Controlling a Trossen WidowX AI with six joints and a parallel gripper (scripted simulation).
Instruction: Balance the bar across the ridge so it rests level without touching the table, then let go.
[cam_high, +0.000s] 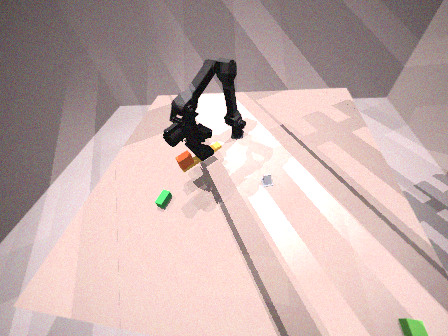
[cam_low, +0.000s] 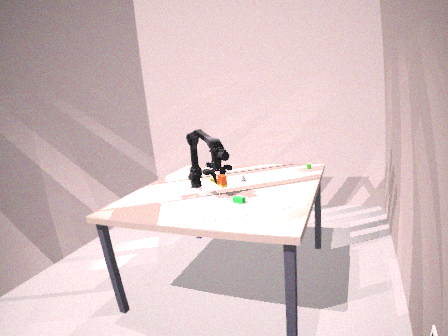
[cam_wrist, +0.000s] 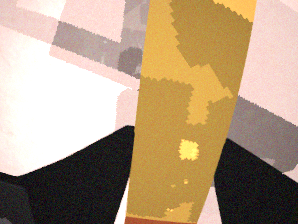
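My gripper tip is now 29 cm to the right of the grey piece, 8 cm above it and 6 cm short of it.
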